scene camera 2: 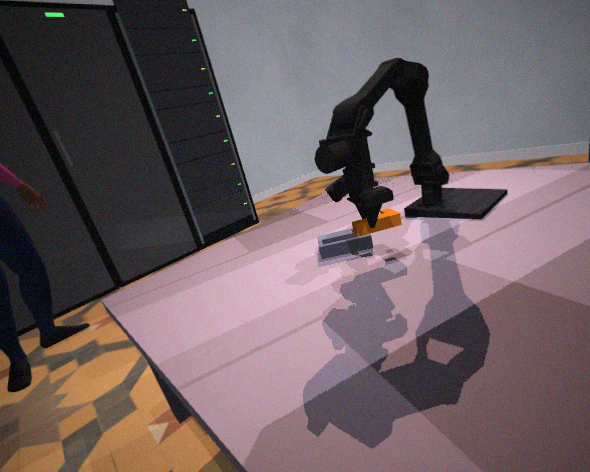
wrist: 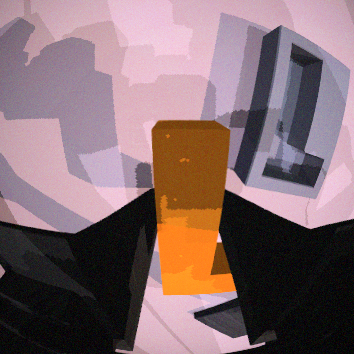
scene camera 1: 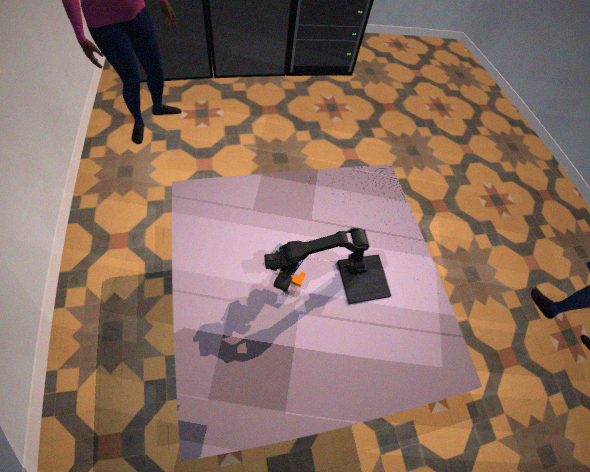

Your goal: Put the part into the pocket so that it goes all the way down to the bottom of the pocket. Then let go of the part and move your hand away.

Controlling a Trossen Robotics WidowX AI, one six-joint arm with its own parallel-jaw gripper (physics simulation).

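Places are measured from the arm's base along level axes (x right, y back, z down), in centimetres.
Pixels of known places: gripper, between the fingertips: (scene camera 2: pixel 370 226) (wrist: pixel 186 195) (scene camera 1: pixel 287 276); arm's base, origin of its link: (scene camera 2: pixel 432 202) (scene camera 1: pixel 354 268).
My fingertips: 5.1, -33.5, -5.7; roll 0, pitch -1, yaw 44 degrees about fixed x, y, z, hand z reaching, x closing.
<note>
Ahead of a thing's pixels: the offset from my fingertips to its middle, as dx, dy, dz. Level surfaces: height alone.
The orange L-shaped part @(-0.1, +2.2, -0.2) (scene camera 1: pixel 299 278) (scene camera 2: pixel 390 218) (wrist: pixel 190 175) is held above the table, its short foot pointing right at the bottom of the wrist view. My gripper (scene camera 1: pixel 290 277) (scene camera 2: pixel 371 224) (wrist: pixel 186 195) is shut on it, one finger on each side. The grey block with the pocket @(+10.8, +4.3, +6.3) (scene camera 2: pixel 345 246) (wrist: pixel 334 95) stands on the table. Its L-shaped pocket is open upward, with the foot also pointing right in the wrist view. There the part is left of the block, apart from it and outside the pocket. In scene camera 1 the arm hides most of the block.
The arm's black base plate (scene camera 1: pixel 367 287) (scene camera 2: pixel 475 202) stands on the pink table @(dz +8.1) (scene camera 1: pixel 380 390) (scene camera 2: pixel 225 350). Shadows of the arm fall across the table. Dark cabinets (scene camera 1: pixel 250 40) (scene camera 2: pixel 65 150) and a person in a pink top (scene camera 1: pixel 112 12) are beyond the table.
</note>
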